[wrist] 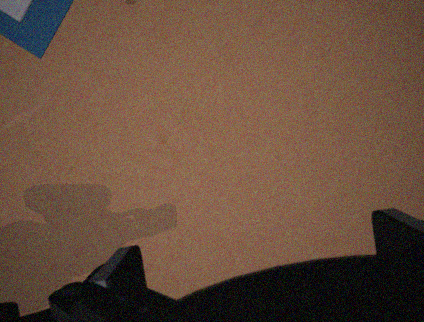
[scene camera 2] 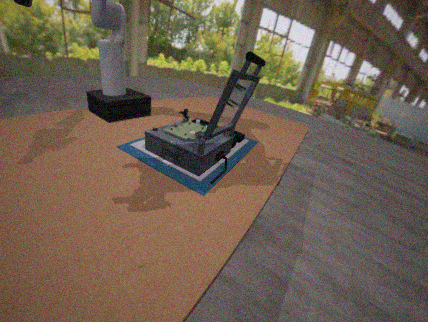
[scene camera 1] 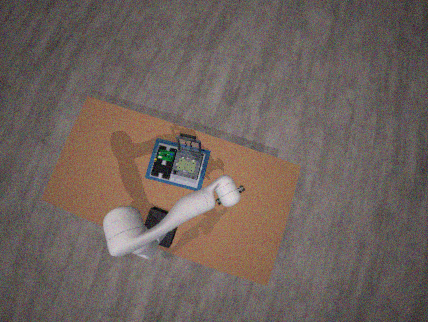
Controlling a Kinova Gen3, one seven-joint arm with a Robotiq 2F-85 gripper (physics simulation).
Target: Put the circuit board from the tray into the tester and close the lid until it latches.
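Where they show: gripper, fingertip midpoint: [wrist: 257,253]; arm's base, link origin: [scene camera 2: 114,93].
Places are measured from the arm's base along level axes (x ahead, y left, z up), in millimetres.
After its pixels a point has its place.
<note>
The green circuit board [scene camera 1: 165,155] {y 192, x 460, z -62 mm} lies in the black tray [scene camera 1: 158,169] {y 197, x 351, z -67 mm} on the left half of the blue base plate [scene camera 1: 206,166] {y -105, x 502, z -83 mm} [scene camera 2: 181,179] {y -90, x 549, z -83 mm}. The dark tester [scene camera 1: 179,175] {y 34, x 370, z -25 mm} [scene camera 2: 181,153] {y -63, x 515, z -40 mm} stands to the tray's right, with a pale green bed [scene camera 1: 186,165] {y 17, x 450, z -16 mm} [scene camera 2: 187,130] {y 8, x 457, z -16 mm}. Its lid [scene camera 1: 188,140] {y 33, x 579, z 152 mm} [scene camera 2: 235,96] {y 2, x 586, z 106 mm} is raised and leans back, with a black handle [scene camera 2: 255,59] {y 8, x 607, z 181 mm} on top. My gripper [wrist: 257,253] {y -305, x 381, z 215 mm} is open and empty. It points down at bare table to the right of the tester. In the top-down view the wrist [scene camera 1: 227,191] {y -245, x 393, z 562 mm} hides the fingers.
The brown table top [scene camera 1: 244,239] {y -538, x 139, z -84 mm} [scene camera 2: 133,255] {y -258, x 635, z -85 mm} [wrist: 227,112] {y -313, x 408, z -85 mm} carries the arm's black base block [scene camera 1: 155,218] {y 61, x 59, z 0 mm} [scene camera 2: 118,103] {y -33, x 115, z -16 mm} at its front edge. A corner of the blue base plate shows in the wrist view [wrist: 57,9] {y -120, x 369, z -83 mm}. A black lever [scene camera 2: 219,170] {y 13, x 581, z -83 mm} sticks out of the tester's side.
</note>
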